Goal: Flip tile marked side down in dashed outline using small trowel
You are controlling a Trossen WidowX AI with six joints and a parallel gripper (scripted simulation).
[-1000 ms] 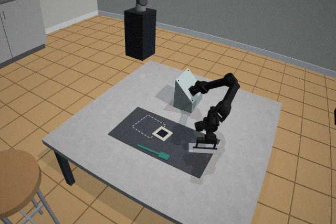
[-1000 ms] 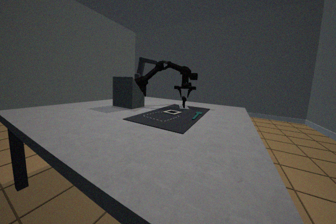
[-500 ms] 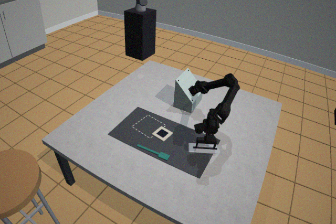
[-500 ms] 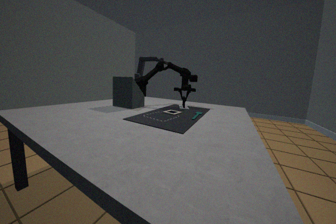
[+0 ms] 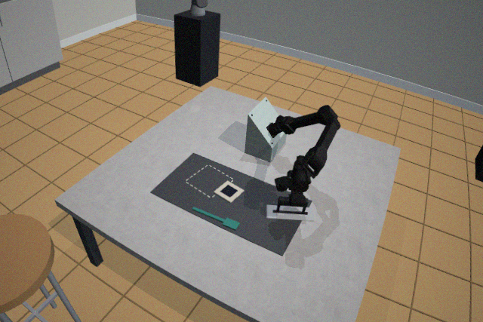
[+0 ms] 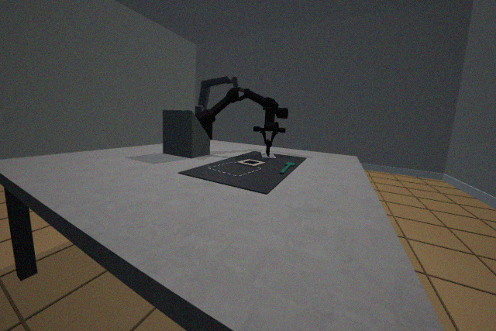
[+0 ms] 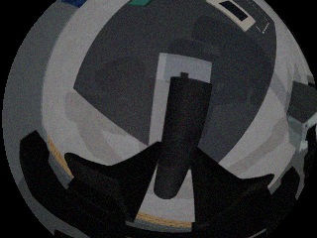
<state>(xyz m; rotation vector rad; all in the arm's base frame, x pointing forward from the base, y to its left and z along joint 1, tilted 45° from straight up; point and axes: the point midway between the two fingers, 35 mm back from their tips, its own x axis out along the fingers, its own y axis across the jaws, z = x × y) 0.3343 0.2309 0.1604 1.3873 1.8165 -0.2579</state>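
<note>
Now: the black-handled tool 10 mm ahead of my gripper tip, 20 mm to the right of it and 30 mm below it. Round my gripper tip: green flat tool (200 mm ahead, 230 mm to the right, 60 mm below); then tile (40 mm ahead, 280 mm to the right, 60 mm below); then dark mat (60 mm ahead, 260 mm to the right, 80 mm below).
</note>
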